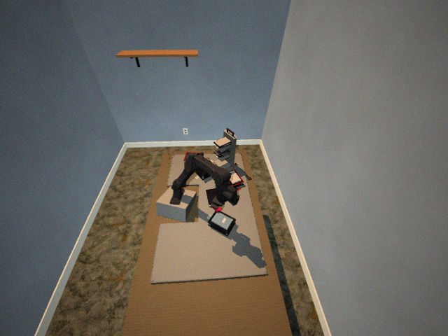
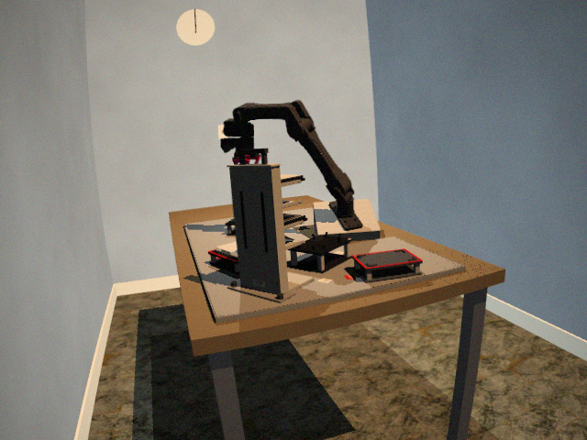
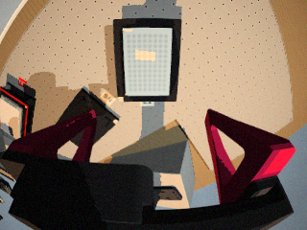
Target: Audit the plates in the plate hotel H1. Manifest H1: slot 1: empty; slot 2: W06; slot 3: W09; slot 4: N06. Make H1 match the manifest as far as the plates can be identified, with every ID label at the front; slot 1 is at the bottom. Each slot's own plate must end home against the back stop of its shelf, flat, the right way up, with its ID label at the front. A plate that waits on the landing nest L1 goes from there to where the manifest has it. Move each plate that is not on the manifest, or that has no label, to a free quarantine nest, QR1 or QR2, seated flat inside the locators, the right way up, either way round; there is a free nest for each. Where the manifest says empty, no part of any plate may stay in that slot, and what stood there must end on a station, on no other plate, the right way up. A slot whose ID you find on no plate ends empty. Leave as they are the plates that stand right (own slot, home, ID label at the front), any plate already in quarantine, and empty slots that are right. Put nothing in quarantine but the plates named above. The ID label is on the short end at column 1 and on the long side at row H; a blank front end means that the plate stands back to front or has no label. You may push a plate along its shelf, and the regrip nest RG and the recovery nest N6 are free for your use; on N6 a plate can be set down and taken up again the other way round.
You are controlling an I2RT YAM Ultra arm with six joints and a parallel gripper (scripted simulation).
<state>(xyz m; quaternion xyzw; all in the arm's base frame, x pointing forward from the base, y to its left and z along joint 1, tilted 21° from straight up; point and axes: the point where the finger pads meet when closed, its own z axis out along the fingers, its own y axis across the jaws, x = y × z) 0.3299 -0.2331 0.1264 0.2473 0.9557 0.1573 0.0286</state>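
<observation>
The tan well plate is 180 mm below my hand and 10 mm ahead of it. The rest, counted from my hand: dark plate: 610 mm to the left, 70 mm below, 20 mm behind; grey back panel: 660 mm to the left, 80 mm below, 40 mm ahead; H1 tag: 650 mm to the left, 240 mm below, 120 mm behind.
</observation>
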